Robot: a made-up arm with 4 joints.
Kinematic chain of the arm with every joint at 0, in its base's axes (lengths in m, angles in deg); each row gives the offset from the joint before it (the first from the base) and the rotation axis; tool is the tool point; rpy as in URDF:
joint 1: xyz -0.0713 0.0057 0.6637 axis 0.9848 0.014 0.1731
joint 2: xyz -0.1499 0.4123 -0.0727 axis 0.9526 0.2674 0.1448
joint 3: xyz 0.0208 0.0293 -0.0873 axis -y
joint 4: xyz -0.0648 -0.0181 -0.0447 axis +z
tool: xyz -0.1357 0.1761 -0.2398 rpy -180 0 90
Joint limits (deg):
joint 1: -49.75..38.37
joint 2: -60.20..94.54
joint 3: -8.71..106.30
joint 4: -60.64..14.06
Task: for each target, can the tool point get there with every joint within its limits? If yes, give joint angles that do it. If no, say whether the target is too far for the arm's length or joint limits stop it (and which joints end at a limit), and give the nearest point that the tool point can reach.
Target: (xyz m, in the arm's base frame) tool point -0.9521 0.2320 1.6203
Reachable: no: too far | nearest point -0.5798 0.3683 1.1752 | short by 0.596 m
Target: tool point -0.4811 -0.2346 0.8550
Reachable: no: joint limits stop it (at a limit: joint 1, joint 2, joint 4) | nearest point -0.2354 -0.2285 0.2615 | short by 0.642 m
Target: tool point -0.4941 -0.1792 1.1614
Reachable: no: joint limits stop it (at a limit: joint 1, joint 2, joint 3) | nearest point -0.5873 0.3497 1.1625 | short by 0.537 m
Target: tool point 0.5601 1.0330 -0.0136
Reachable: no: too far | nearest point 0.0978 0.6459 0.1997 | short by 0.640 m
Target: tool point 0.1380 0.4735 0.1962
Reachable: yes | joints -33.12 9.46 96.86 -44.91
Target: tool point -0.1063 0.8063 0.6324
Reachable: yes | joints 21.65 17.29 49.34 -40.51
